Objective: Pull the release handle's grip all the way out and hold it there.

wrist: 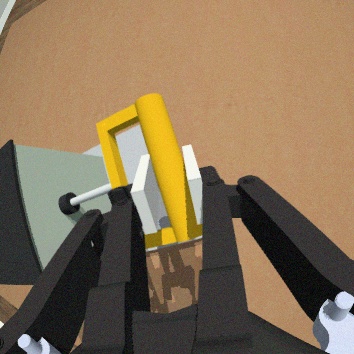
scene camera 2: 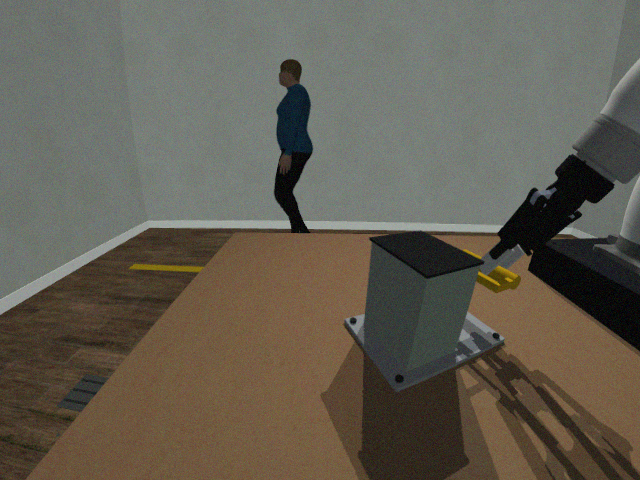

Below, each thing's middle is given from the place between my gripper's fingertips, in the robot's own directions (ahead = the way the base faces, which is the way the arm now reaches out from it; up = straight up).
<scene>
The base plate (scene camera 2: 476, 337) lies 12 cm ahead of my hand, 10 cm below it and 7 cm to the left of it.
</scene>
